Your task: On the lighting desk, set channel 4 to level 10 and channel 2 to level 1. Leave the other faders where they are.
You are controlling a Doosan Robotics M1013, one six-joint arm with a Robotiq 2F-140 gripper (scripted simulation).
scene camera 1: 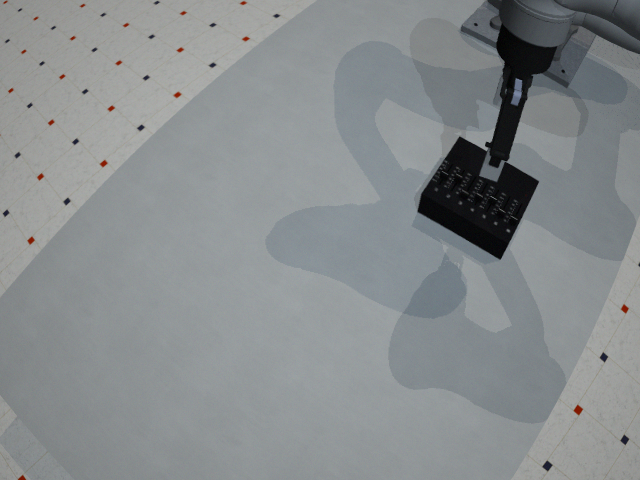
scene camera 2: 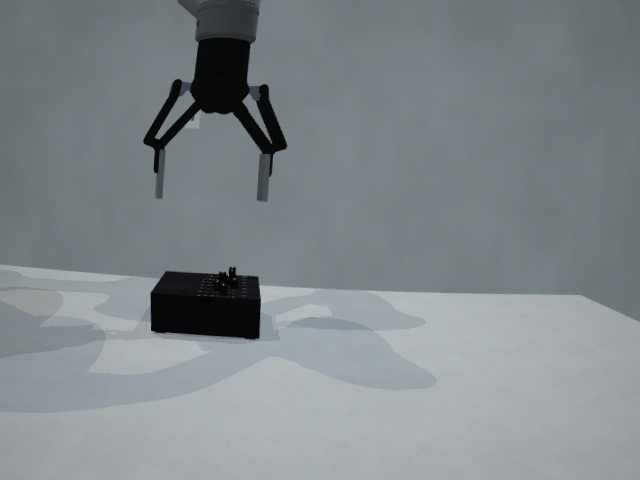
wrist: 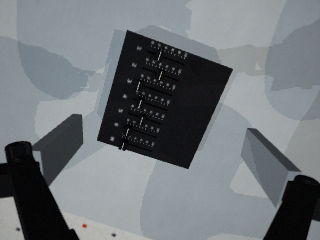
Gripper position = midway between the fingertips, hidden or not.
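Note:
Scene camera 2 shows the gripper point(scene camera 2: 210, 199). You'd see the gripper in scene camera 1 point(scene camera 1: 495, 138) too, and the gripper is there in the wrist view point(wrist: 163, 135) as well.

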